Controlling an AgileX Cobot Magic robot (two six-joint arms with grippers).
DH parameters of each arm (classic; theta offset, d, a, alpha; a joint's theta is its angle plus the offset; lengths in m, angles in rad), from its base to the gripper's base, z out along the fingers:
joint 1: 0 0.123 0 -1.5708
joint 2: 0.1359 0 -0.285 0
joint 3: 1.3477 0 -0.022 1.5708
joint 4: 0 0.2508 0 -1.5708
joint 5: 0 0 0.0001 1.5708
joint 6: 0 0.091 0 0
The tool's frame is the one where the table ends.
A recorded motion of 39 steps. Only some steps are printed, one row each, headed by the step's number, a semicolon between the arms.
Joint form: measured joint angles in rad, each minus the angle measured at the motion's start. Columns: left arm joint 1, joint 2, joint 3, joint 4, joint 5, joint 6; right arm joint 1, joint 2, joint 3, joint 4, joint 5, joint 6.
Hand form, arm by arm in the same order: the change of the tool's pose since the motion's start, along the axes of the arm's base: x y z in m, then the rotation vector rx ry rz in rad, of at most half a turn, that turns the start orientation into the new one. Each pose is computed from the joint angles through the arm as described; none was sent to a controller.
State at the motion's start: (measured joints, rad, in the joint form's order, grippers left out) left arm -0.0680 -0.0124 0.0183 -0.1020 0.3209 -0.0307; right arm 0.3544 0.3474 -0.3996 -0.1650 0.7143 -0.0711
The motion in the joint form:
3: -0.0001 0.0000 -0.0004 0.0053 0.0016 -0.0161; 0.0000 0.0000 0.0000 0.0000 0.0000 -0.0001
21: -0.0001 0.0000 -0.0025 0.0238 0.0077 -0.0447; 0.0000 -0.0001 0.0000 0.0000 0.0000 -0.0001
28: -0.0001 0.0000 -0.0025 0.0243 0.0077 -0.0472; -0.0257 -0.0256 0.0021 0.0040 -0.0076 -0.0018
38: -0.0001 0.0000 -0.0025 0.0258 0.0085 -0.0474; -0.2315 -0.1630 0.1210 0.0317 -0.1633 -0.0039
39: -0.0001 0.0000 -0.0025 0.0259 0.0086 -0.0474; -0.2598 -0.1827 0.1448 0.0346 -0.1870 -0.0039
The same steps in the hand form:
3: 0.0000 0.0001 0.0000 -0.0102 0.0024 0.0040; 0.0000 0.0000 0.0000 -0.0001 0.0000 0.0001
21: -0.0002 0.0006 0.0001 -0.0191 0.0078 0.0118; 0.0000 0.0000 0.0000 0.0000 -0.0001 0.0001
28: -0.0002 0.0007 0.0001 -0.0211 0.0080 0.0125; -0.0028 -0.0025 0.0016 0.0124 -0.0283 -0.0229
38: -0.0002 0.0007 0.0000 -0.0197 0.0087 0.0126; -0.0110 -0.0141 -0.0162 0.0714 -0.1921 -0.1999
39: -0.0002 0.0007 0.0000 -0.0196 0.0088 0.0126; -0.0118 -0.0154 -0.0210 0.0753 -0.2115 -0.2244

